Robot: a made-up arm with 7 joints. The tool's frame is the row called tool.
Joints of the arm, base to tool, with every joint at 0 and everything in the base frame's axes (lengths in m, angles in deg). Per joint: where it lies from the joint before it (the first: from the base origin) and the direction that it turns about. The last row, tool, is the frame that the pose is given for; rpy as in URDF.
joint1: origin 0 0 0.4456 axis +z
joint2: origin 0 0 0 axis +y
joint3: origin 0 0 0.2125 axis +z
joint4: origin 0.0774 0 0 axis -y
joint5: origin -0.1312 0 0.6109 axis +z
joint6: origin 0 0 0 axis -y
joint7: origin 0.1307 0 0 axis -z
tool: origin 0 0 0 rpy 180 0 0
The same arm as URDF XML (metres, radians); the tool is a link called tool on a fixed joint. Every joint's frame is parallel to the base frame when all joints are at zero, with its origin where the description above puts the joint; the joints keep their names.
<robot name="arm">
<link name="base_link"/>
<link name="link1"/>
<link name="link2"/>
<link name="link3"/>
<link name="link4"/>
<link name="link5"/>
<link name="link6"/>
<link name="link7"/>
<link name="tool"/>
<joint name="joint1" type="continuous"><parent link="base_link"/><child link="link1"/><origin xyz="0 0 0.4456" rpy="0 0 0"/><axis xyz="0 0 1"/></joint>
<joint name="joint2" type="continuous"><parent link="link1"/><child link="link2"/><origin xyz="0 0 0" rpy="0 0 0"/><axis xyz="0 1 0"/></joint>
<joint name="joint3" type="continuous"><parent link="link2"/><child link="link3"/><origin xyz="0 0 0.2125" rpy="0 0 0"/><axis xyz="0 0 1"/></joint>
<joint name="joint4" type="continuous"><parent link="link3"/><child link="link4"/><origin xyz="0.0774 0 0" rpy="0 0 0"/><axis xyz="0 -1 0"/></joint>
<joint name="joint5" type="continuous"><parent link="link4"/><child link="link5"/><origin xyz="-0.1312 0 0.6109" rpy="0 0 0"/><axis xyz="0 0 1"/></joint>
<joint name="joint6" type="continuous"><parent link="link5"/><child link="link6"/><origin xyz="0 0 0" rpy="0 0 0"/><axis xyz="0 -1 0"/></joint>
<joint name="joint7" type="continuous"><parent link="link6"/><child link="link7"/><origin xyz="0.1307 0 0" rpy="0 0 0"/><axis xyz="0 0 -1"/></joint>
<joint name="tool_joint" type="fixed"><parent link="link7"/><child link="tool"/><origin xyz="0 0 0" rpy="3.1416 0 0"/></joint>
</robot>

